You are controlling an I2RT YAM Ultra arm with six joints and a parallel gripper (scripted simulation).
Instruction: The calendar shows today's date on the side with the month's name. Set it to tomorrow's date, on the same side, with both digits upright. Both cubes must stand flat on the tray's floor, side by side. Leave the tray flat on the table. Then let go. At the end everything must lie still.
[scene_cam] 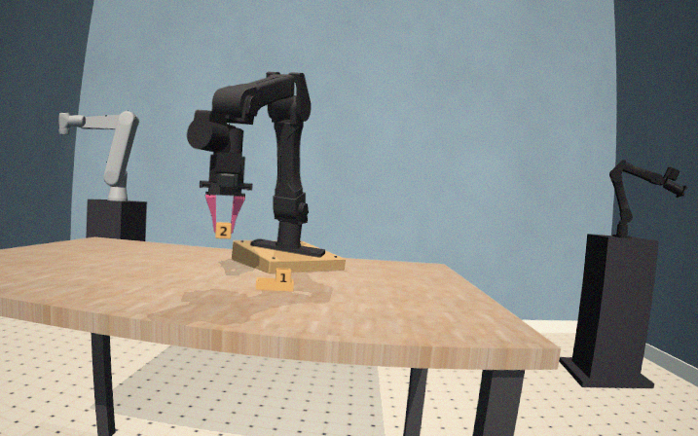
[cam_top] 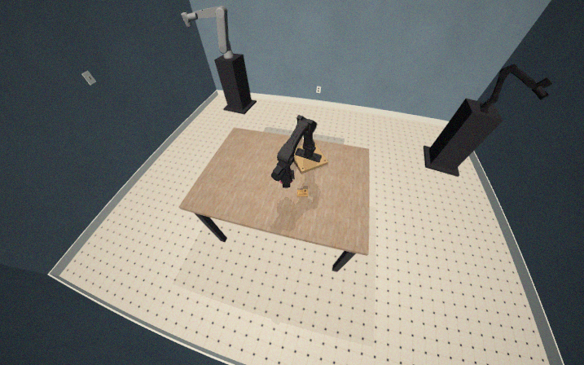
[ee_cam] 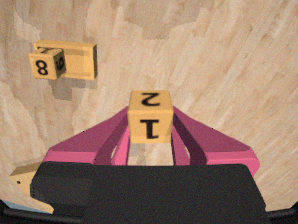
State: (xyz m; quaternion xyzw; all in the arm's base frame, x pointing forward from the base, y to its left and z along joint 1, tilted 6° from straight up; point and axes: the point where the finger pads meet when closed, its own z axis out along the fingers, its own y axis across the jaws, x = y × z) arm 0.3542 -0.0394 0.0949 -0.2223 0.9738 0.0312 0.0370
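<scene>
Right now the tan tray is 110 mm below my hand, 100 mm to the left of it and 40 mm behind it. From my hand the other things lie so: digit cube (right at my hand).
</scene>
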